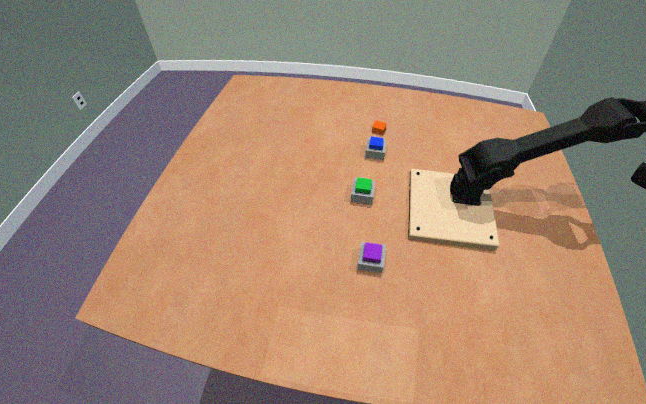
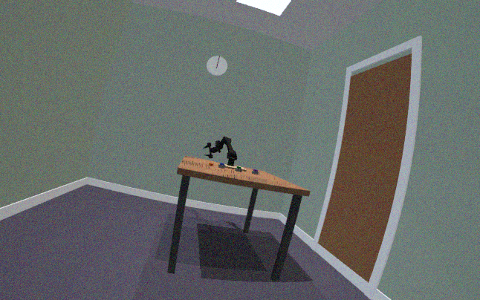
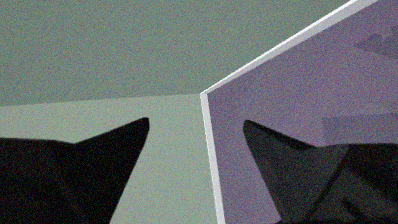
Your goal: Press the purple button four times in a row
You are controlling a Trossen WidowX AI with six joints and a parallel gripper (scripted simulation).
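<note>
My gripper tip is now 820 mm short of the purple button, 440 mm to the right of it and 40 mm above it. Round my gripper tip: green button (860 mm ahead, 280 mm to the left, 40 mm below).
</note>
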